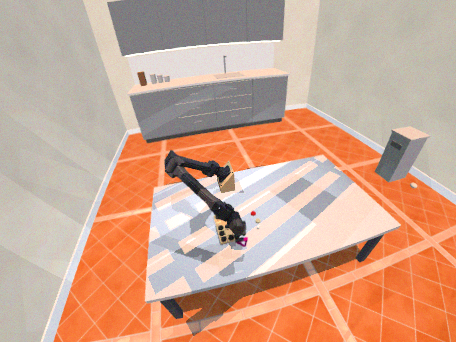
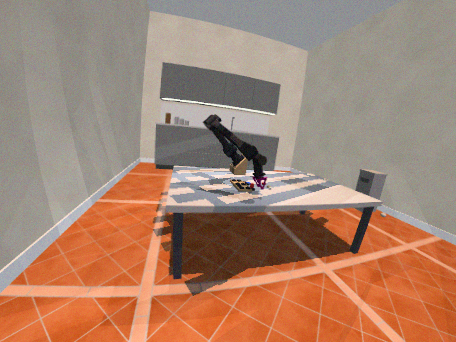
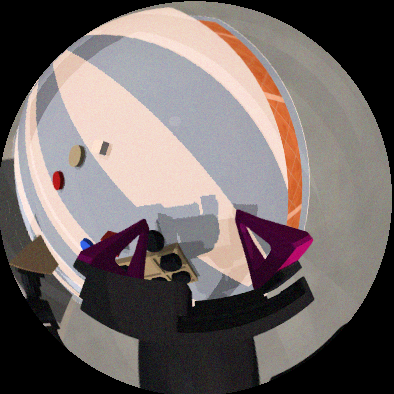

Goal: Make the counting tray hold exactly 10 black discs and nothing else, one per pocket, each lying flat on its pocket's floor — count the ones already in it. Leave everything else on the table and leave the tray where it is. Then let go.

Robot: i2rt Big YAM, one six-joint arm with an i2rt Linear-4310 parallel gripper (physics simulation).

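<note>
The tan counting tray lies on the table, partly hidden by the arm and gripper. Black discs, such as one disc, show in its visible pockets; the full count is hidden. Another black disc is at or just beyond the tray's edge, by the left fingertip; whether it touches the tray is unclear. My gripper is open and empty, above the table beside the tray, its magenta fingers wide apart.
A red block and a blue disc are near the tray, partly behind the left finger. Farther off lie a red disc, a tan disc and a small grey-white block. A tan wedge stands near the arm.
</note>
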